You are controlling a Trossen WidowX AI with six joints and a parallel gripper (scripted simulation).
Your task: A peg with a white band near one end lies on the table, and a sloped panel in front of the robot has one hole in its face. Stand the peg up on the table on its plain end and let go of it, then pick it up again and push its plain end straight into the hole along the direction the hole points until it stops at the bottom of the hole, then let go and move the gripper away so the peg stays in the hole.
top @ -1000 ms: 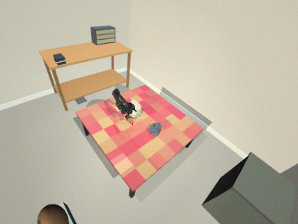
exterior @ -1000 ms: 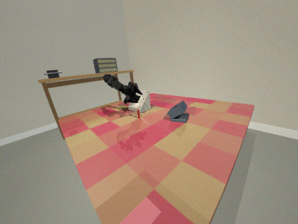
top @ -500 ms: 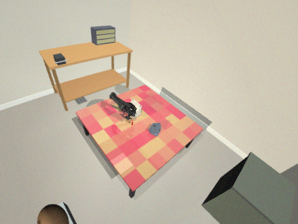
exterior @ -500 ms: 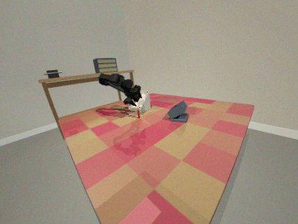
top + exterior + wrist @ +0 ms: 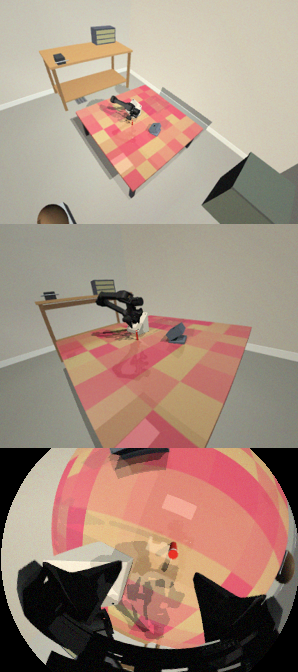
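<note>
The red peg lies 2 cm ahead of my gripper tip, 1 cm to the right of it and 6 cm below it. Also, from my gripper tip: grey-blue sloped panel 27 cm ahead, 16 cm to the left, 4 cm below.
</note>
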